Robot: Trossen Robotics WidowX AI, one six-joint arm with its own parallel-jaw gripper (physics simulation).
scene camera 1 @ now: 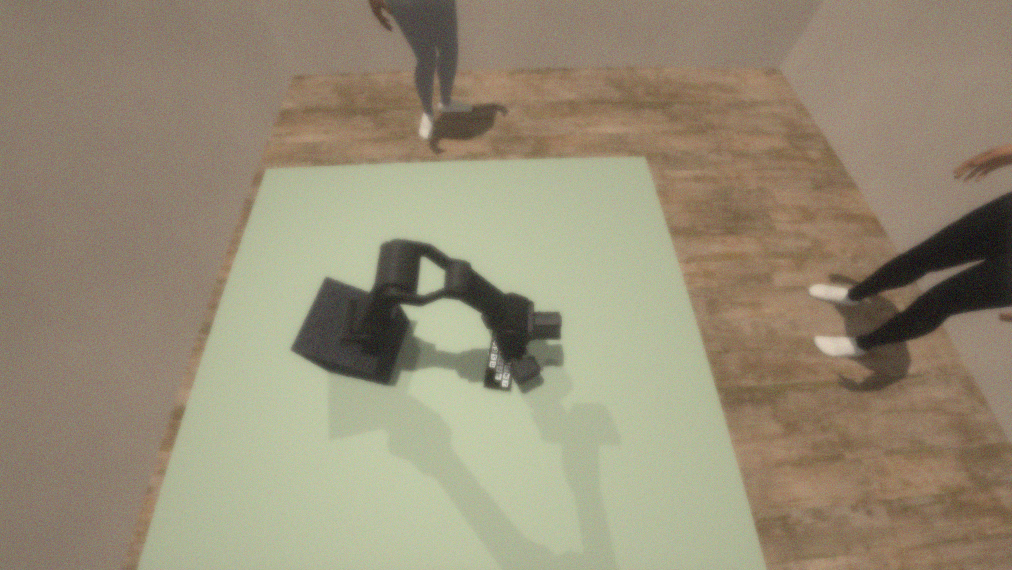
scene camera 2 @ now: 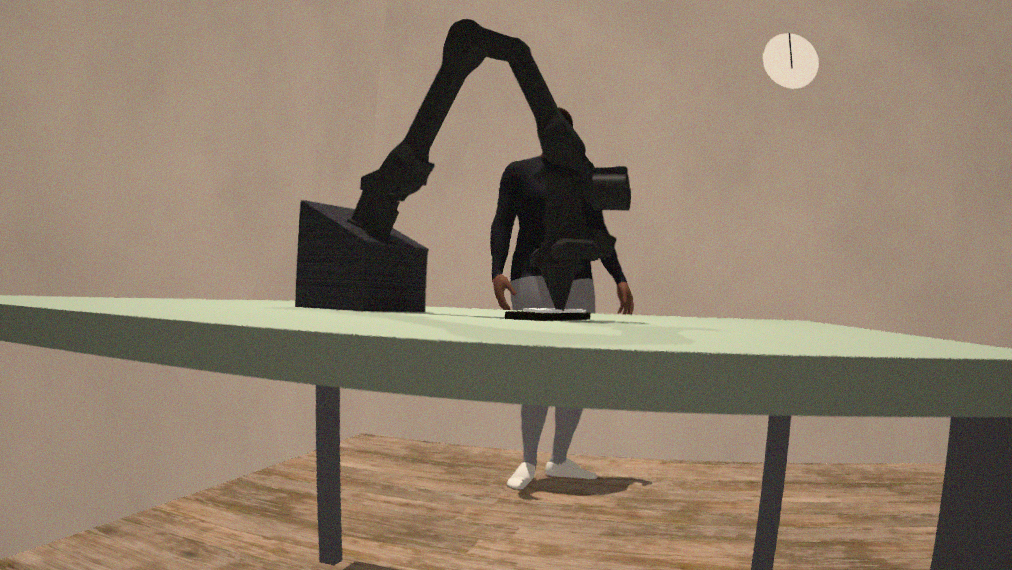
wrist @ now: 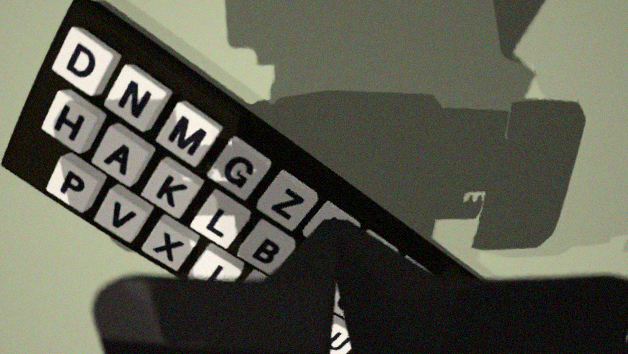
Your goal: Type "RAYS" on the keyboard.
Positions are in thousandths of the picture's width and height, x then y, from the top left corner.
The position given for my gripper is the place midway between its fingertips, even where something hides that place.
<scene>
In view: my gripper (scene camera 2: 553,545).
My gripper shows as well in scene camera 1 (scene camera 1: 503,622) and in the wrist view (wrist: 533,657).
</scene>
